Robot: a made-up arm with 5 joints. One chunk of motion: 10 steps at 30 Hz.
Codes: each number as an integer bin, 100 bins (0 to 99) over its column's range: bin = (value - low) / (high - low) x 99, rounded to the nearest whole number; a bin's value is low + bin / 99 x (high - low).
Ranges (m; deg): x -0.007..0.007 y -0.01..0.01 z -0.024..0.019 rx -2..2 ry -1.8..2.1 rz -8.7..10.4
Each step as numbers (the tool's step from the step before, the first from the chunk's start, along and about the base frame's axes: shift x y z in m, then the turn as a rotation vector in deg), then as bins.
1 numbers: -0.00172 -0.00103 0.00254 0.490 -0.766 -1.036
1 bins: 37 44 61 62 26 40
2 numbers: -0.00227 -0.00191 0.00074 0.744 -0.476 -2.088
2 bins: 33 40 57 68 34 34
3 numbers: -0.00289 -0.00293 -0.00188 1.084 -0.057 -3.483
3 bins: 29 35 51 76 44 27
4 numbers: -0.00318 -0.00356 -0.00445 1.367 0.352 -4.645
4 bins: 27 32 45 83 55 21
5 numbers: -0.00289 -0.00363 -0.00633 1.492 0.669 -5.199
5 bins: 29 32 41 86 63 18
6 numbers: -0.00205 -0.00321 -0.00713 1.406 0.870 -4.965
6 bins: 35 34 39 84 68 19
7 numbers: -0.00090 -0.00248 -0.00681 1.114 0.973 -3.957
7 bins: 43 37 40 77 70 25
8 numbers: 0.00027 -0.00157 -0.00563 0.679 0.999 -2.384
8 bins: 51 42 42 66 71 33
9 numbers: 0.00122 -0.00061 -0.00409 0.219 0.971 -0.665
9 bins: 58 46 46 55 70 42
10 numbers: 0.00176 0.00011 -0.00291 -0.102 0.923 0.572
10 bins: 62 50 49 47 69 48
